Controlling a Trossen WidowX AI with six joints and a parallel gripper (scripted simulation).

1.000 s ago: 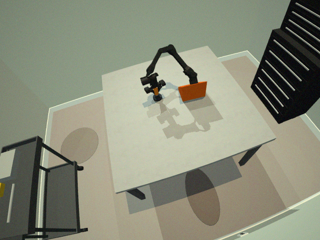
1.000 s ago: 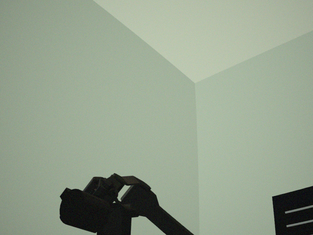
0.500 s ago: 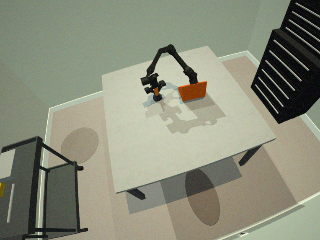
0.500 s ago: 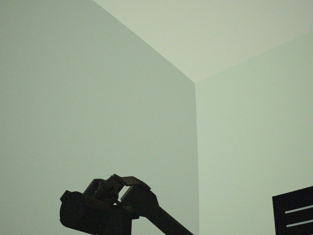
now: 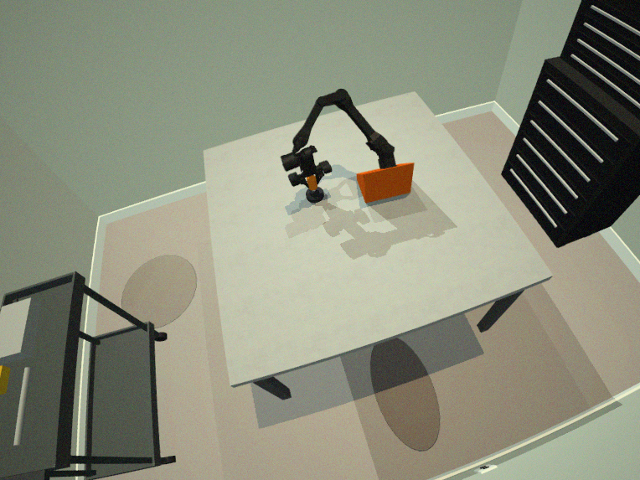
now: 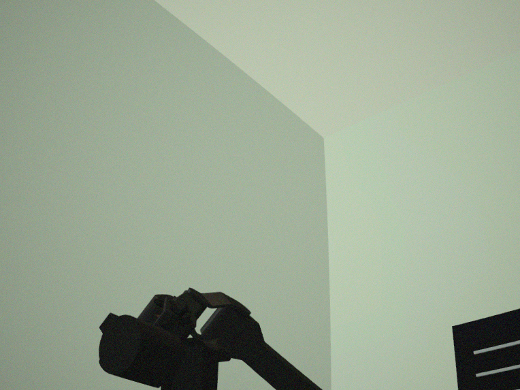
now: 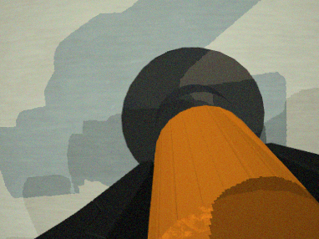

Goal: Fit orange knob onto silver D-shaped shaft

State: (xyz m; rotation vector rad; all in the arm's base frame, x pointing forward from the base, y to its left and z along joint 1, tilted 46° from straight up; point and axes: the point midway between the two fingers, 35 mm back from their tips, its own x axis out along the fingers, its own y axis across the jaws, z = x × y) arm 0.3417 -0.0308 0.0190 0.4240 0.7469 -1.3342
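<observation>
The orange knob lies 30 mm above my gripper tip. Round my gripper tip: round black pedestal: 40 mm below.
</observation>
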